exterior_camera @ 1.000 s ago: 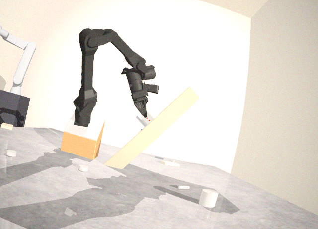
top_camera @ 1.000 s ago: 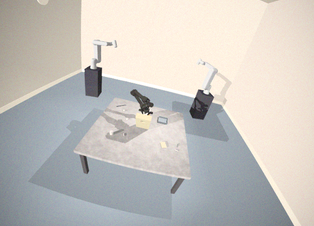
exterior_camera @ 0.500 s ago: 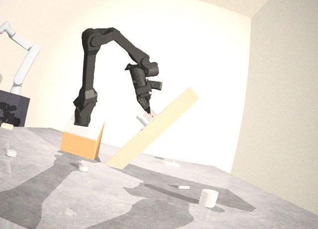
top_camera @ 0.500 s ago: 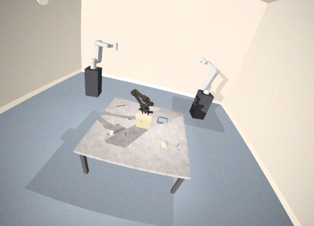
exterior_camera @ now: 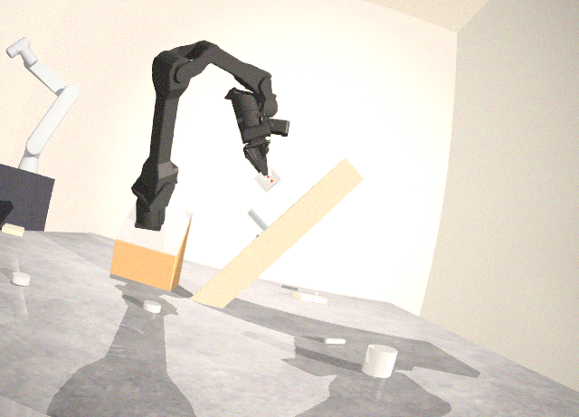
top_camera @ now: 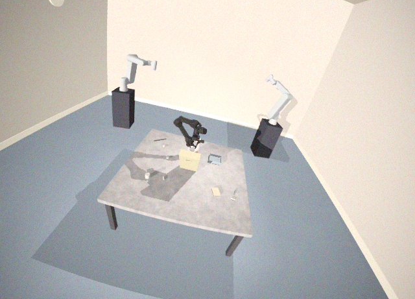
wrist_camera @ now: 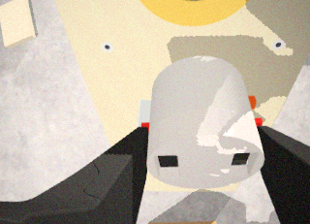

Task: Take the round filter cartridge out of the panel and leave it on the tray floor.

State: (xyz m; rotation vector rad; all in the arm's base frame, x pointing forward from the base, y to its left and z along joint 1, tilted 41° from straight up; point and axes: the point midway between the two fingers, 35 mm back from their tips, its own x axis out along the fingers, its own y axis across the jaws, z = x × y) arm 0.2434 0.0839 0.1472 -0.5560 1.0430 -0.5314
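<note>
The grey tray lies 270 mm behind my gripper tip, 320 mm to the left of it and 290 mm below it. The rest, counted from my gripper tip: round filter cartridge: right at my gripper tip.
</note>
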